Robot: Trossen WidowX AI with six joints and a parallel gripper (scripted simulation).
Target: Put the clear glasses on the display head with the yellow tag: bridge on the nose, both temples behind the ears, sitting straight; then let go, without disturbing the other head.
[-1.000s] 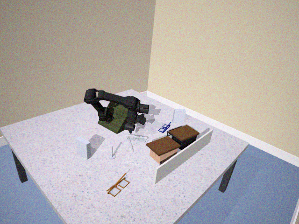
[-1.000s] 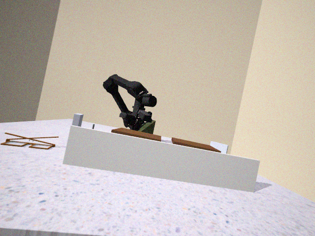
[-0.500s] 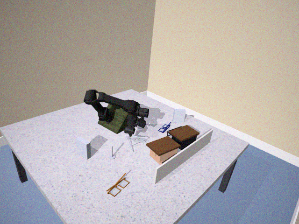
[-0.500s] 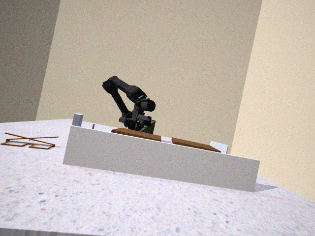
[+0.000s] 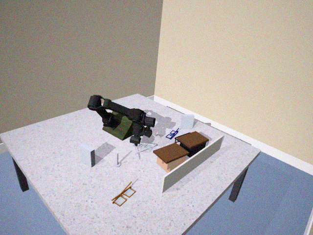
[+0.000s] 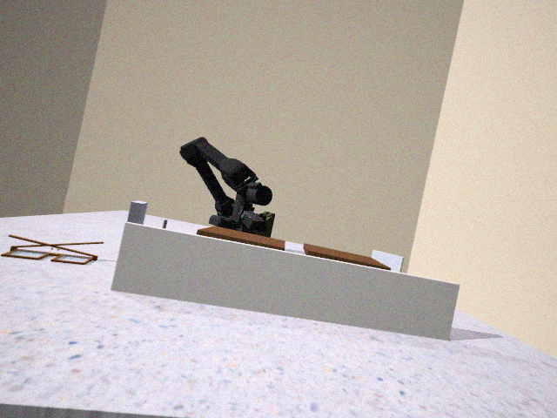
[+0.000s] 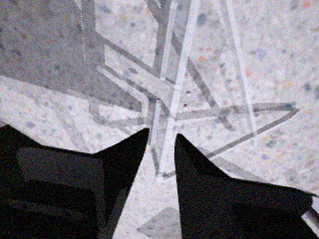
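The metal stand post is 70 mm ahead of my gripper tip and 200 mm to the right of it. Round my gripper tip: skin-coloured head (230 mm ahead, 40 mm to the left, 30 mm above); white wall (360 mm ahead, 160 mm to the left, 30 mm above); dark head (210 mm ahead, 260 mm to the left, 30 mm above).
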